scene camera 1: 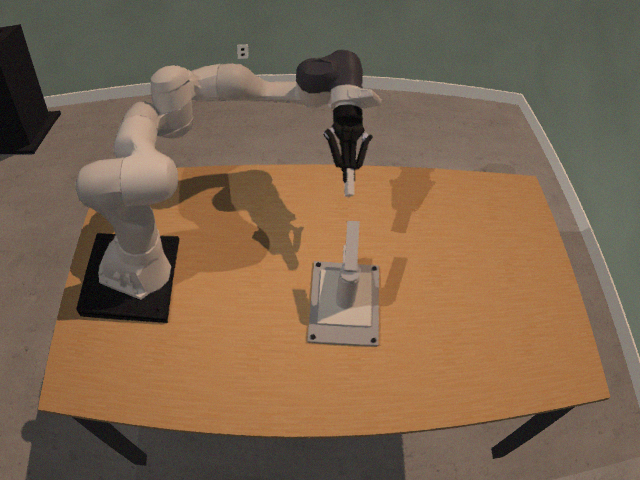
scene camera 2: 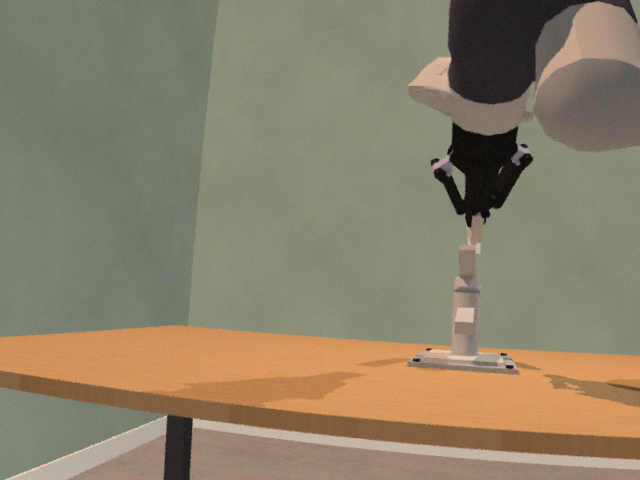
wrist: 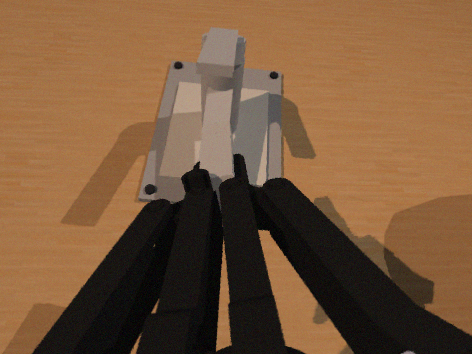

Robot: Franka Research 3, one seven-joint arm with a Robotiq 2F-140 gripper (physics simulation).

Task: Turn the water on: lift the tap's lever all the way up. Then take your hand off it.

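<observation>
The grey tap [scene camera 1: 346, 293] [scene camera 2: 465, 342] stands upright on its base plate [scene camera 1: 345, 335] [scene camera 2: 439, 363] [wrist: 276, 135]. Its lever [scene camera 1: 352, 242] [scene camera 2: 466, 260] [wrist: 219, 49] slopes upward from the top of the body, its free end well above the body; whether this is its end stop I cannot tell. The spout [scene camera 2: 464, 321] [wrist: 217, 127] sticks out below on the same side. My gripper [scene camera 1: 349, 192] [scene camera 2: 474, 249] [wrist: 221, 142] is shut and empty, pointing down. A gap shows between its fingertips and the lever's free end in the first scene view. In the second, the tips overlap the lever's top edge.
The wooden table [scene camera 1: 465, 335] [scene camera 2: 289, 356] [wrist: 375, 50] carries the tap and, at the left in the first scene view, the arm's black mounting plate [scene camera 1: 124, 313]. A dark cabinet [scene camera 1: 18, 93] stands on the floor beyond the table's far left corner.
</observation>
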